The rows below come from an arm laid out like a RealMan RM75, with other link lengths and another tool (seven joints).
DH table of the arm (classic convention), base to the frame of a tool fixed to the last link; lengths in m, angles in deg. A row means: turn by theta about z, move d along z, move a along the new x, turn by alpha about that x. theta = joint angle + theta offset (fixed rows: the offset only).
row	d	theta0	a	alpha
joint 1	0.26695	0	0	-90
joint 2	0	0	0	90
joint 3	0.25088	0	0	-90
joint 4	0	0	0	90
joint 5	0.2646	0	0	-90
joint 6	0	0	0	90
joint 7	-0.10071	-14.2	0.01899	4.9
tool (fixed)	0.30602	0	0	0
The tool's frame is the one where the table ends.
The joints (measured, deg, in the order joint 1, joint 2, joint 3, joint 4, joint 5, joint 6, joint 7), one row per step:
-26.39 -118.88 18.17 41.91 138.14 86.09 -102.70
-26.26 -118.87 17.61 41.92 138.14 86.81 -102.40
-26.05 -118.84 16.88 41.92 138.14 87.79 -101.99
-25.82 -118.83 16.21 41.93 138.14 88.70 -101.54
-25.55 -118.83 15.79 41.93 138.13 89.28 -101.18
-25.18 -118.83 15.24 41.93 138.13 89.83 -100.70
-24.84 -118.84 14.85 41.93 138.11 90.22 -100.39
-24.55 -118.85 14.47 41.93 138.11 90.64 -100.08
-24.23 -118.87 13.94 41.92 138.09 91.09 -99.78
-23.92 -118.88 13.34 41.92 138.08 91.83 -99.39
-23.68 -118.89 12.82 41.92 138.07 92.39 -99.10
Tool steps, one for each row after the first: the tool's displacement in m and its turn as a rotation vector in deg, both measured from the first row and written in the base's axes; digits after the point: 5 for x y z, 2 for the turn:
0.00034 -0.00218 0.00060 0.02 -0.52 -0.17
0.00063 -0.00536 0.00146 0.04 -1.22 -0.39
0.00081 -0.00854 0.00217 0.07 -1.83 -0.64
0.00023 -0.01142 0.00256 0.10 -2.20 -0.74
-0.00122 -0.01496 0.00333 0.27 -2.53 -0.78
-0.00265 -0.01800 0.00383 0.41 -2.80 -0.70
-0.00368 -0.02079 0.00423 0.50 -3.07 -0.69
-0.00495 -0.02387 0.00486 0.72 -3.45 -0.60
-0.00539 -0.02735 0.00549 0.84 -3.98 -0.69
-0.00582 -0.03003 0.00612 0.99 -4.41 -0.73

